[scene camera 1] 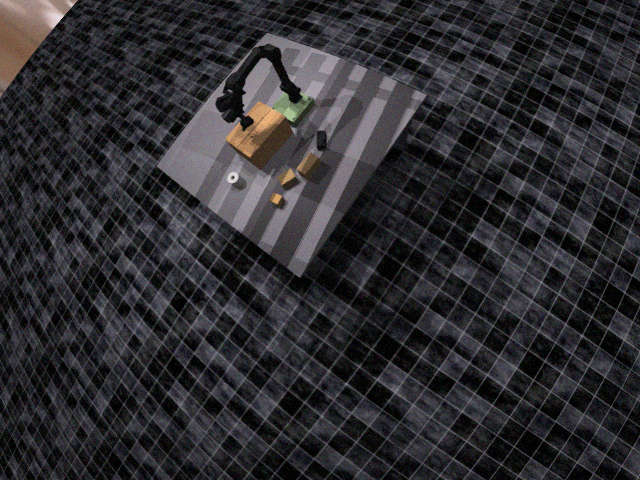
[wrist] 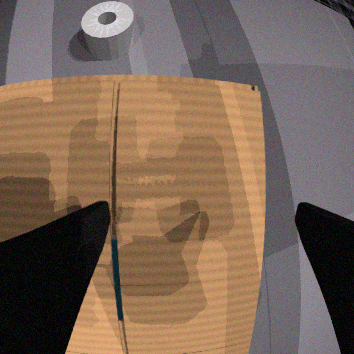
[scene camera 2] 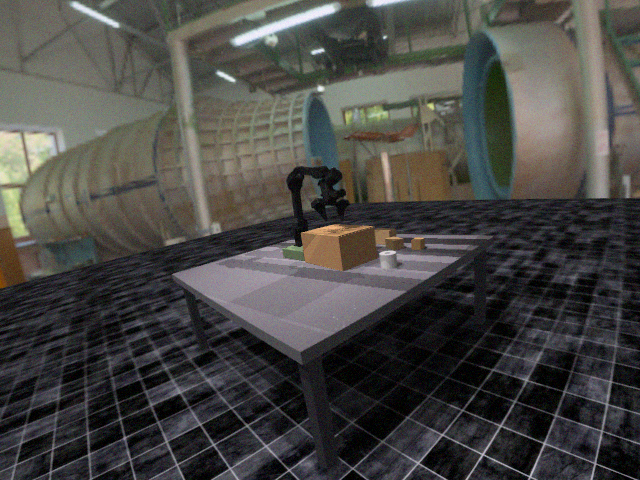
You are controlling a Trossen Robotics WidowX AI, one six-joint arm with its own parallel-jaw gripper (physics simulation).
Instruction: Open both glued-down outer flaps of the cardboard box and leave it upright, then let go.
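Places are measured from the arm's base along level axes (x ahead, y left, z up), in millimetres.
Pixels of known places: gripper, between the fingertips: (scene camera 1: 237,126) (wrist: 206,212) (scene camera 2: 334,220); arm's base, origin of its link: (scene camera 1: 295,98) (scene camera 2: 301,244).
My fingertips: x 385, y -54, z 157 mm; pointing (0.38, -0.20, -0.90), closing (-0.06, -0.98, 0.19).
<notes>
For each thing: its top centre in the pictures, then the offset to it from my fingertips. Level surfaces: height alone.
- cardboard box, centre of its top: (wrist: 116,285) (scene camera 2: 336,229) (scene camera 1: 254,127) dx -56, dy +50, dz -52 mm
- dark blue strip, centre of its top: (wrist: 117,276) dx -56, dy +50, dz -70 mm
- white roll, centre of its top: (wrist: 106,17) (scene camera 2: 387,252) (scene camera 1: 232,177) dx +234, dy +72, dz -148 mm
- small black object, centre of its top: (scene camera 1: 320,138) dx -240, dy +353, dz -175 mm
- table, height of its surface: dz -209 mm
The cardboard box (scene camera 1: 269,147) (scene camera 2: 323,250) (wrist: 200,112) stands upright on the table. Its two outer flaps lie flat and closed, meeting at a narrow seam that runs up the wrist view left of centre. A dark blue strip (wrist: 117,280) shows in the lower part of that seam. My gripper (scene camera 1: 236,124) (scene camera 2: 333,218) (wrist: 206,212) is wide open and empty, above the box top and apart from it in scene camera 2. In the wrist view the left fingertip shows beside the seam and the right one beyond the box's right edge.
A white roll (scene camera 1: 228,178) (scene camera 2: 388,261) (wrist: 92,21) stands near the box. A green block (scene camera 1: 292,116) (scene camera 2: 293,252) lies at the arm's base. Three brown blocks (scene camera 1: 309,166) (scene camera 1: 287,178) (scene camera 1: 277,199) and a small black object (scene camera 1: 321,140) are on the table (scene camera 1: 178,155).
</notes>
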